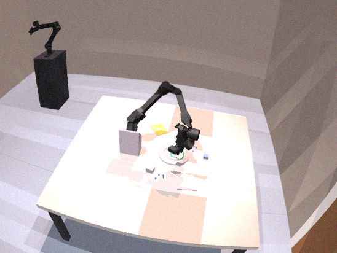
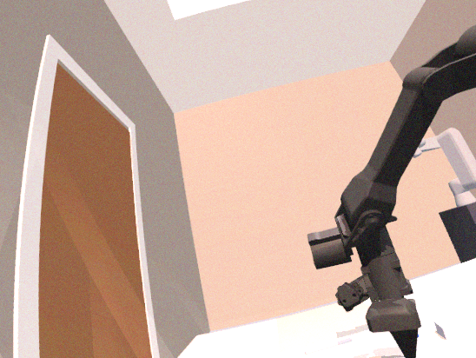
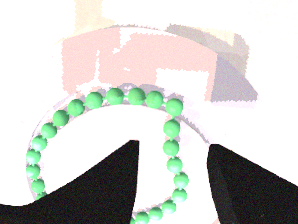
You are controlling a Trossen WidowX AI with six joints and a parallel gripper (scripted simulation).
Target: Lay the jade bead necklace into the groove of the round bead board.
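My gripper tip is now 3 cm past the round white bead board, 4 cm to the right of it and 4 cm above it. Round my gripper tip: thin rod (8 cm ahead, 24 cm to the right, 5 cm below); then blue block (18 cm ahead, 7 cm to the left, 4 cm below); then cream block (9 cm ahead, 29 cm to the left, 3 cm below).
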